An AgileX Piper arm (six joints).
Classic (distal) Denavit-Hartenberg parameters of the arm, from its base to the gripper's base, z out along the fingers. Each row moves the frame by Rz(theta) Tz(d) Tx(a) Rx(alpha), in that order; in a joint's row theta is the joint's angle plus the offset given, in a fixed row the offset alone. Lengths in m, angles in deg.
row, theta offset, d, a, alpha
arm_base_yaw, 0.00, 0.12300, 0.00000, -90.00
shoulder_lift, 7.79, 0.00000, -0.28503, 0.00
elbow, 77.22, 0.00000, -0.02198, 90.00
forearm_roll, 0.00, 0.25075, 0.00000, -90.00
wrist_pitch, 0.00, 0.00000, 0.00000, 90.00
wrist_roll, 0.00, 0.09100, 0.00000, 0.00
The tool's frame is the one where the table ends.
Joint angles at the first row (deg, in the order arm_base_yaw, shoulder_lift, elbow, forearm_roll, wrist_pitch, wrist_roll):
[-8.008 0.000 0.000 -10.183 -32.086 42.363]
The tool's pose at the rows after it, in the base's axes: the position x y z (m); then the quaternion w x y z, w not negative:
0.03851 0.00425 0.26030 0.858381 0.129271 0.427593 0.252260
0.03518 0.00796 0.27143 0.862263 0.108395 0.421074 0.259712
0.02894 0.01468 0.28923 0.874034 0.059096 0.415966 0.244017
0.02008 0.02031 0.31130 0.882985 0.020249 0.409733 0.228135
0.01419 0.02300 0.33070 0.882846 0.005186 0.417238 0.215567
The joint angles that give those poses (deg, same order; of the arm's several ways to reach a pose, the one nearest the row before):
[-8.006 -0.001 -0.064 -11.252 -32.623 47.271]
[-8.007 -0.002 -2.203 -15.103 -32.624 50.473]
[-8.008 0.002 -5.844 -22.307 -32.520 52.954]
[-8.002 -0.002 -10.779 -29.390 -30.860 56.453]
[-8.008 0.756 -15.670 -36.188 -27.432 61.488]

